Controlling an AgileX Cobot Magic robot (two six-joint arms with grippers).
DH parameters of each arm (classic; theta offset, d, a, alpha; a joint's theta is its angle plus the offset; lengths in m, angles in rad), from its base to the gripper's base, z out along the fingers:
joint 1: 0 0.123 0 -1.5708
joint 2: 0.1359 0 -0.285 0
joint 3: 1.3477 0 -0.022 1.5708
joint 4: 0 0.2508 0 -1.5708
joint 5: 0 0 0.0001 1.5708
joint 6: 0 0.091 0 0
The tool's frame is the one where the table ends.
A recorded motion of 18 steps. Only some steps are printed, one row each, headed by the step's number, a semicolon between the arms.
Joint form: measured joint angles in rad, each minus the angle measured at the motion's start. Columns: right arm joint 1, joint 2, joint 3, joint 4, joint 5, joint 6; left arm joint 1, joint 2, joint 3, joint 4, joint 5, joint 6.
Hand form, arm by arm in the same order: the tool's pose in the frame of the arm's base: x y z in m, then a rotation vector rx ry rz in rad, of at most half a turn. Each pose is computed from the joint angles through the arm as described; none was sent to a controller.
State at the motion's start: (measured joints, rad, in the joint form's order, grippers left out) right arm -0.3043 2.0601 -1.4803 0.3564 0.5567 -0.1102; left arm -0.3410 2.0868 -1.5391 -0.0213 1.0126 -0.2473
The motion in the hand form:
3: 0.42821 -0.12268 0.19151 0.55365 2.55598 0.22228; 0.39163 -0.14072 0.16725 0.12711 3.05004 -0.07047
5: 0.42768 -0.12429 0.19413 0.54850 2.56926 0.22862; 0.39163 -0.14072 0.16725 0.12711 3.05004 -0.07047
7: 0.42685 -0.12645 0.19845 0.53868 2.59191 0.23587; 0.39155 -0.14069 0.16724 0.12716 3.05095 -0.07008
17: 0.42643 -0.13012 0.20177 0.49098 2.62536 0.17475; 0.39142 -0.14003 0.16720 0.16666 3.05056 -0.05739
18: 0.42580 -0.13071 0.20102 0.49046 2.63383 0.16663; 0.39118 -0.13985 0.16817 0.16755 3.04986 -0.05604
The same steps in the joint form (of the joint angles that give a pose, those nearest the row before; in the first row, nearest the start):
3: -0.0177 -0.0061 -0.0518 -0.0072 0.1050 -0.0102; 0.0000 0.0000 0.0000 0.0000 0.0000 0.0000
5: -0.0229 -0.0061 -0.0649 -0.0082 0.1327 -0.0146; 0.0000 0.0000 0.0000 0.0000 0.0000 0.0000
7: -0.0298 -0.0061 -0.0864 -0.0140 0.1774 -0.0186; 0.0000 0.0000 0.0000 0.0000 0.0009 0.0000
17: -0.0305 -0.0040 -0.1096 -0.0801 0.2079 -0.0134; 0.0000 0.0000 0.0000 0.0075 0.0047 0.0222
18: -0.0309 -0.0031 -0.1096 -0.0910 0.2129 -0.0085; 0.0000 -0.0024 0.0000 0.0087 0.0066 0.0222

